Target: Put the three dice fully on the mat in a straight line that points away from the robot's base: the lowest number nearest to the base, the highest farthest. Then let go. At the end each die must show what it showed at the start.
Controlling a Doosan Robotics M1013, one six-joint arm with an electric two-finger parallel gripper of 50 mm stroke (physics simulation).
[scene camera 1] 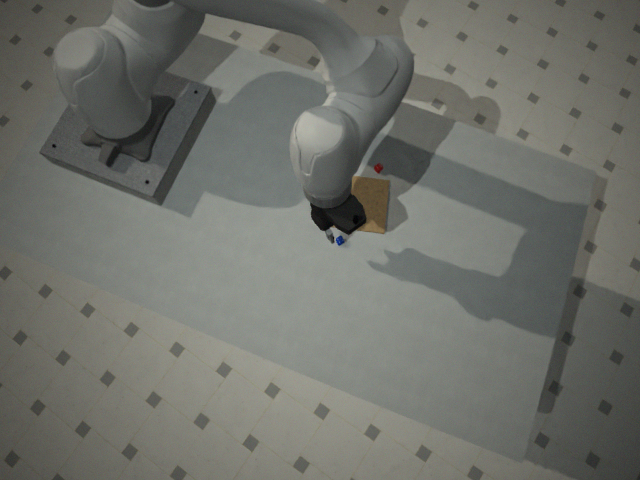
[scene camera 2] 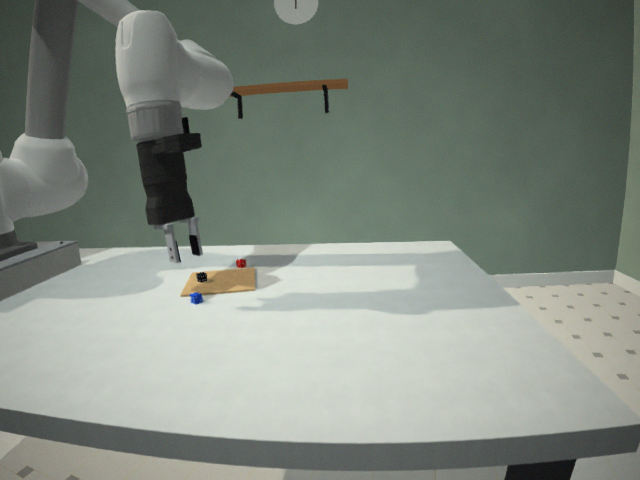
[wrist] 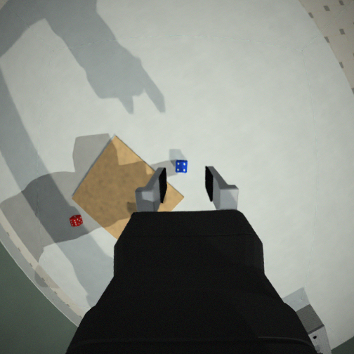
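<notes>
A blue die lies on the table just off the tan mat, with several white pips on top. A black die sits on the mat towards the base side; my gripper hides it in scene camera 1 and the wrist view. A red die lies off the mat on the opposite side from the blue one; its pips are too small to count surely. My gripper is open and empty, above table height near the blue die.
The robot's base plate stands on the pale table, at the left in both scene views. Shadows of the arm fall across the mat and table. A wall shelf is on the wall behind.
</notes>
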